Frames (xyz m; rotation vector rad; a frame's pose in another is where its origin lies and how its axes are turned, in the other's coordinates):
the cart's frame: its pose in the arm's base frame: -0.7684 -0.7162 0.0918 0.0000 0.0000 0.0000
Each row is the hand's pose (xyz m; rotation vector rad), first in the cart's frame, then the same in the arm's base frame.
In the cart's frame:
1: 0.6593 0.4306 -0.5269 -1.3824 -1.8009 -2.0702
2: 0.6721 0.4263 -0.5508 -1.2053 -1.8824 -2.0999
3: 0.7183 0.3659 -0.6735 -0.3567 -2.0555 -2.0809
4: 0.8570 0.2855 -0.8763 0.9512 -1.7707 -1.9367
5: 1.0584 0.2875 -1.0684 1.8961 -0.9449 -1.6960
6: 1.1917 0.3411 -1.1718 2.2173 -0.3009 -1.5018
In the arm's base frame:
1: -0.1091 -0.2856 -0.4351 -1.3824 -1.8009 -2.0702
2: -0.0963 -0.2899 -0.4590 -1.2053 -1.8824 -2.0999
3: -0.0501 -0.3503 -0.5817 -0.3567 -2.0555 -2.0809
4: 0.0886 -0.4307 -0.7845 0.9512 -1.7707 -1.9367
5: 0.2900 -0.4287 -0.9766 1.8961 -0.9449 -1.6960
6: 0.4233 -0.3751 -1.0800 2.2173 -0.3009 -1.5018

